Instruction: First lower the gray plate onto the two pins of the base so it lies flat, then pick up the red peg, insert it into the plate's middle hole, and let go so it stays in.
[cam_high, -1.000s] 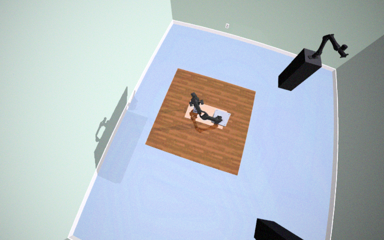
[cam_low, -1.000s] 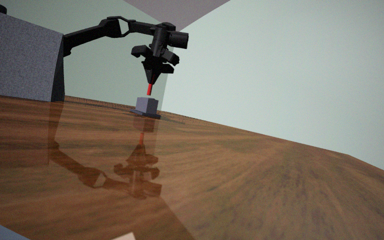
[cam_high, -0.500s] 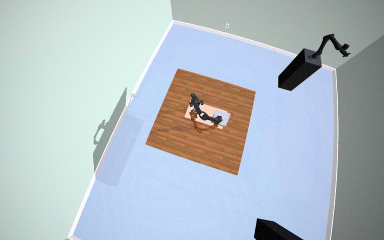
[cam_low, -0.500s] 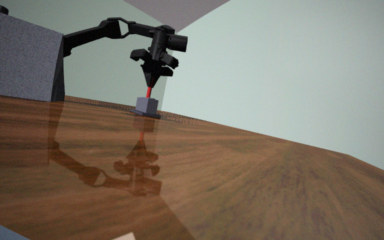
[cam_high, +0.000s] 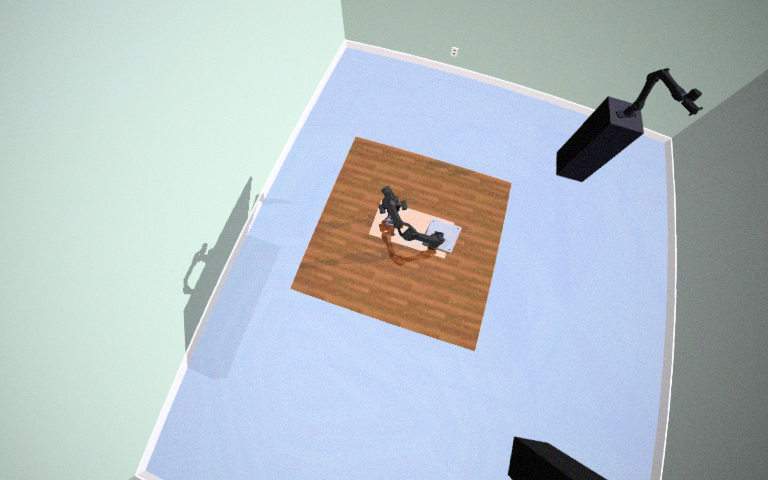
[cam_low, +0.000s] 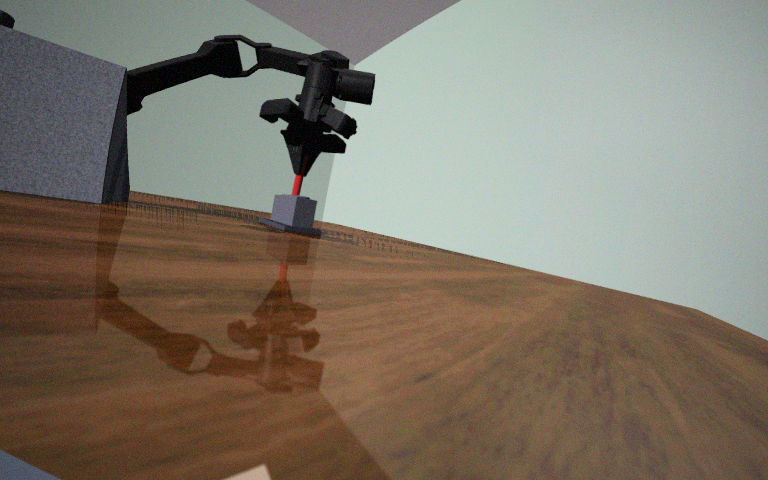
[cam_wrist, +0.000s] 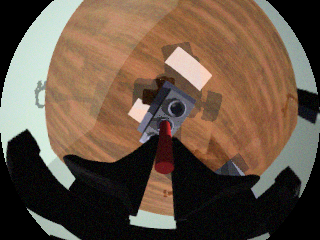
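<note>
My gripper tip is right at the red peg. Round my gripper tip: base (9 cm below, 1 cm to the left); then gray plate (5 cm below).
</note>
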